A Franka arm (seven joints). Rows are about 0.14 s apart.
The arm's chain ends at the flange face. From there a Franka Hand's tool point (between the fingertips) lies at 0.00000 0.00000 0.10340 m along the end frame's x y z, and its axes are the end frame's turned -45 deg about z.
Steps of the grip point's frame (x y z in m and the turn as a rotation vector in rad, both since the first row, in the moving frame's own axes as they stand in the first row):
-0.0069, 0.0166, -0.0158, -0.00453, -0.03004, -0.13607
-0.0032, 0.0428, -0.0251, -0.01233, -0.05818, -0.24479
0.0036, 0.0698, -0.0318, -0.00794, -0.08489, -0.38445
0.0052, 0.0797, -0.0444, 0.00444, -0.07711, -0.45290
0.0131, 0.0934, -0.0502, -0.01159, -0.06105, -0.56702
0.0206, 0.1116, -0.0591, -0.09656, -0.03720, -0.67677
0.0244, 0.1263, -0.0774, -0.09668, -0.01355, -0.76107
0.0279, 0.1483, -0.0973, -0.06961, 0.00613, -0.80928
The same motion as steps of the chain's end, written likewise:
0.0085, 0.0140, -0.0158, -0.02444, -0.01804, -0.13607
0.0307, 0.0270, -0.0249, -0.04986, -0.03242, -0.24479
0.0561, 0.0391, -0.0314, -0.06564, -0.05441, -0.38445
0.0646, 0.0462, -0.0441, -0.05139, -0.05766, -0.45290
0.0773, 0.0508, -0.0500, -0.05136, -0.03497, -0.56702
0.0863, 0.0567, -0.0586, -0.09458, 0.04197, -0.67677
0.0981, 0.0670, -0.0769, -0.07794, 0.05878, -0.76107
0.1179, 0.0831, -0.0971, -0.04489, 0.05356, -0.80928

